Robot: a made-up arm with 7 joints.
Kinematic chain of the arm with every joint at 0, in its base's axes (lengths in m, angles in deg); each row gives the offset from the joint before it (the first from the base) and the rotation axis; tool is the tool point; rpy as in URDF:
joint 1: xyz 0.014 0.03 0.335 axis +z
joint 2: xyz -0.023 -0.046 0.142 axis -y
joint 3: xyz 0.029 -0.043 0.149 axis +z
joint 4: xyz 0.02 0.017 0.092 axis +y
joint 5: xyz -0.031 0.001 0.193 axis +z
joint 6: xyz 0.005 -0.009 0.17 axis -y
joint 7: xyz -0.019 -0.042 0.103 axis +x
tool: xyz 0.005 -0.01 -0.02 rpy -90 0 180
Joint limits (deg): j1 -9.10..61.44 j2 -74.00..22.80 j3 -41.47..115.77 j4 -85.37..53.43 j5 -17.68..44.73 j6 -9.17..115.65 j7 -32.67..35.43
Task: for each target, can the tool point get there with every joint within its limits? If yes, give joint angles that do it. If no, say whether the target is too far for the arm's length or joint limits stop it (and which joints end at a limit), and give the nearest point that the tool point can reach.
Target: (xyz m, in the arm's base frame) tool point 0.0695 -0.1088 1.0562
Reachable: yes | joints 11.79 6.45 98.99 -5.47 33.92 99.00 -0.68
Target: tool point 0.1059 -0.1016 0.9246
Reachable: yes | joints 43.92 -38.53 6.00 -53.45 -6.31 100.82 -7.30
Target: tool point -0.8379 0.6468 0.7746
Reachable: no: too far | nearest point -0.4226 0.2455 0.7389 | short by 0.579 m
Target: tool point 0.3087 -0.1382 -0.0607
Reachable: no: joint limits stop it (at a limit: joint 2, joint 3, joint 4, joint 7) | nearest point 0.4011 -0.1909 0.2794 | short by 0.356 m
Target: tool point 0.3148 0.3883 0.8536
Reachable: yes | joints 49.02 -40.68 73.87 27.86 21.70 76.24 2.47
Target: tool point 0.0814 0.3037 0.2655
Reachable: no: joint limits stop it (at a limit: joint 1, joint 2, joint 4, joint 5, joint 6, joint 7) | nearest point 0.1991 0.4770 0.3593 | short by 0.230 m
